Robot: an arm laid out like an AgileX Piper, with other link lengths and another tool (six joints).
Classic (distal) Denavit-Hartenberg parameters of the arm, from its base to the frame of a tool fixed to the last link. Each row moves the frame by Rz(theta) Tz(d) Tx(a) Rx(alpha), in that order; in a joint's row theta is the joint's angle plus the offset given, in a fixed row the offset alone. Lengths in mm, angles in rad.
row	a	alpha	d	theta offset
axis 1	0.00	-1.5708	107.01	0.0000
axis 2	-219.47	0.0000	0.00	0.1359
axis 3	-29.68	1.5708	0.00	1.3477
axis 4	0.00	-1.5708	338.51	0.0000
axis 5	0.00	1.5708	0.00	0.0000
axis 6	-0.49	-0.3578	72.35	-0.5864
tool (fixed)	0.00	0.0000	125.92	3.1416
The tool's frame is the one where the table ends.
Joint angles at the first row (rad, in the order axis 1, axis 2, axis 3, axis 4, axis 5, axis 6):
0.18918, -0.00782, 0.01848, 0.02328, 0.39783, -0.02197
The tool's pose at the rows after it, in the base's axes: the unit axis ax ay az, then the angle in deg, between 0 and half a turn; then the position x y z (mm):
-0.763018 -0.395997 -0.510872 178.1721 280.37 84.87 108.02
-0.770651 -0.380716 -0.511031 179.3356 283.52 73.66 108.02
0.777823 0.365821 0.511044 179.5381 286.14 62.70 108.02
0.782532 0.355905 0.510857 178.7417 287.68 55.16 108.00
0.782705 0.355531 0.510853 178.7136 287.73 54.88 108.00
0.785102 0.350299 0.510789 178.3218 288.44 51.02 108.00
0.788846 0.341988 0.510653 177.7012 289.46 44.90 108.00
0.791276 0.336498 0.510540 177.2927 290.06 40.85 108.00
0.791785 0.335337 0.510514 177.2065 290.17 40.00 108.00
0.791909 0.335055 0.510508 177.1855 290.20 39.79 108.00
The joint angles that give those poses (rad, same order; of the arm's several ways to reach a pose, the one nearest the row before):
0.16145, -0.00777, 0.01848, 0.02326, 0.39627, -0.02195
0.12168, -0.00778, 0.01848, 0.02333, 0.39628, -0.02202
0.08320, -0.00784, 0.01850, 0.02337, 0.39631, -0.02207
0.05703, -0.00777, 0.01846, 0.02323, 0.39629, -0.02273
0.05603, -0.00782, 0.01847, 0.02330, 0.39633, -0.02282
0.04262, -0.00781, 0.01847, 0.02337, 0.39632, -0.02289
0.02148, -0.00776, 0.01845, 0.02322, 0.39628, -0.02272
0.00748, -0.00774, 0.01844, 0.02330, 0.39627, -0.02281
0.00458, -0.00788, 0.01849, 0.02318, 0.39636, -0.02269
0.00384, -0.00786, 0.01849, 0.02322, 0.39635, -0.02273

